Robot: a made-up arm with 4 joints.
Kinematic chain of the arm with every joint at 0, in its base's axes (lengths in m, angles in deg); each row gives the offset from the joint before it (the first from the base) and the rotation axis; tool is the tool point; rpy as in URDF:
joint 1: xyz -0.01 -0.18 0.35 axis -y
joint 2: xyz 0 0.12 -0.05 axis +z
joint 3: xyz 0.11 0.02 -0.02 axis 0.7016 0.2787 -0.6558
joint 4: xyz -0.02 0.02 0 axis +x
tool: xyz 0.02 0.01 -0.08 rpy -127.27 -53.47 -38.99
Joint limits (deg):
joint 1: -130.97..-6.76
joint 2: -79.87..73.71
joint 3: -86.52..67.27
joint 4: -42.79..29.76
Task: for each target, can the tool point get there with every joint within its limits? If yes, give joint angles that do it. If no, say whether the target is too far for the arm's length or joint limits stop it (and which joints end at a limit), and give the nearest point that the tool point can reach.
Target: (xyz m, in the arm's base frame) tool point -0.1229 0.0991 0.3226
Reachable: yes | joints -83.75 46.95 33.21 19.71
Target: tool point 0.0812 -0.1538 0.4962
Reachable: no: joint limits stop it (at a limit: joint 1, joint 2, joint 4) | nearest point -0.0876 -0.2099 0.4210 | short by 0.193 m
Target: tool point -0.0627 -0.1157 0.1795
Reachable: yes | joints -55.66 -23.08 -24.92 -26.80
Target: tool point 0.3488 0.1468 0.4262
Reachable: no: too far | nearest point 0.1424 0.0367 0.2561 | short by 0.289 m
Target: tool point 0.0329 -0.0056 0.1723
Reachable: yes | joints -26.81 -6.68 24.97 -3.78
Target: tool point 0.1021 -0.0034 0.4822
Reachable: no: joint limits stop it (at a limit: joint 1, joint 2, joint 4) | nearest point -0.0459 0.0973 0.4652 | short by 0.180 m
